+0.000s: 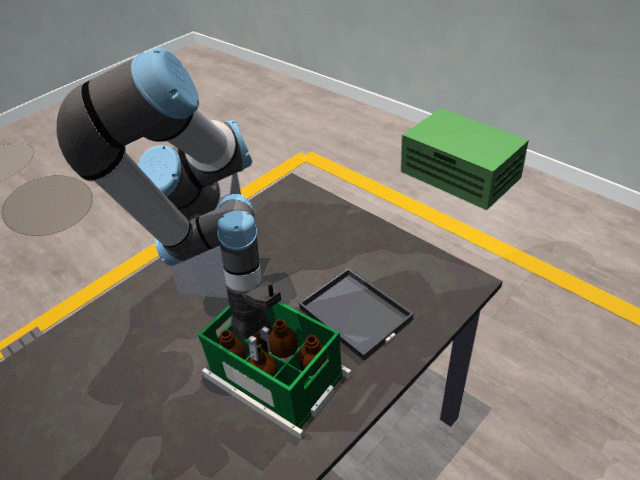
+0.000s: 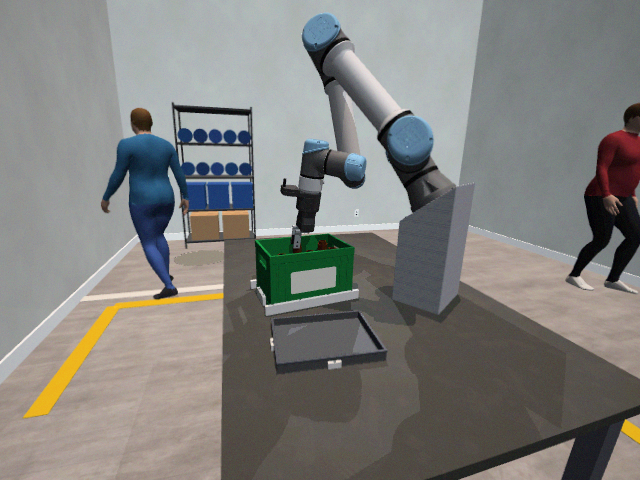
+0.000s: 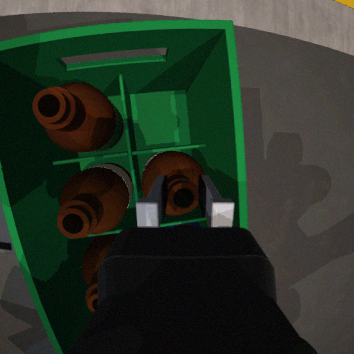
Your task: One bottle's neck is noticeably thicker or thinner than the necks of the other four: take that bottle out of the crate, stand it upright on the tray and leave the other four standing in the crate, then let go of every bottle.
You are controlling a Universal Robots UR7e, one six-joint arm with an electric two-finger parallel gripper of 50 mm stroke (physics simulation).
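Where they show: gripper, fingertip midpoint: point(image 1: 260, 354) point(image 2: 295, 245) point(image 3: 182, 187); arm's base at its link origin: point(image 1: 192, 195) point(image 2: 435, 202).
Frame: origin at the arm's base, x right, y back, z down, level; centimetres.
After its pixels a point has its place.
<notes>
The green crate point(image 1: 298, 405) {z 22.6, x 31.3, y -47.5 cm} point(image 2: 275, 281) {z 21.9, x 14.5, y -48.3 cm} point(image 3: 240, 160) {z 14.2, x 31.3, y -36.9 cm} holds five brown bottles. My gripper point(image 1: 259, 345) {z 16.1, x 26.7, y -35.6 cm} point(image 2: 296, 238) {z 16.1, x 26.7, y -35.6 cm} point(image 3: 182, 187) {z 16.1, x 26.7, y -35.6 cm} points down into it, shut on the neck of the middle bottle point(image 1: 265, 366) {z 19.3, x 27.2, y -36.8 cm} point(image 3: 162, 170) {z 19.4, x 25.5, y -37.0 cm} in the row farther from the tray. That bottle is upright, low in its compartment. The tray-side row has a middle bottle point(image 1: 282, 343) {z 19.8, x 19.5, y -36.8 cm} point(image 3: 100, 195) {z 19.2, x 19.1, y -36.2 cm}, an end bottle point(image 1: 311, 358) {z 19.5, x 20.6, y -45.3 cm} point(image 3: 82, 120) {z 18.7, x 19.7, y -43.3 cm} and one point(image 3: 96, 257) {z 19.8, x 16.3, y -29.7 cm} partly hidden by the gripper. Another bottle point(image 1: 232, 347) {z 18.9, x 26.2, y -27.0 cm} stands in the far-left corner. The tray point(image 1: 354, 312) {z 31.2, x -5.2, y -43.7 cm} point(image 2: 325, 338) {z 31.2, x -4.8, y -43.5 cm} is empty.
White rails point(image 1: 253, 400) {z 28.7, x 31.7, y -34.7 cm} point(image 2: 310, 302) {z 30.0, x 11.9, y -38.0 cm} edge the crate's base. Thin green dividers point(image 3: 125, 105) {z 22.5, x 23.5, y -44.5 cm} separate its compartments; one beside the held bottle is empty. A grey pedestal point(image 2: 423, 258) {z 15.4, x -4.9, y -9.1 cm} carries the arm. A green box point(image 1: 462, 139) is beyond the table, and two people point(image 2: 150, 175) point(image 2: 615, 191) are in the room.
</notes>
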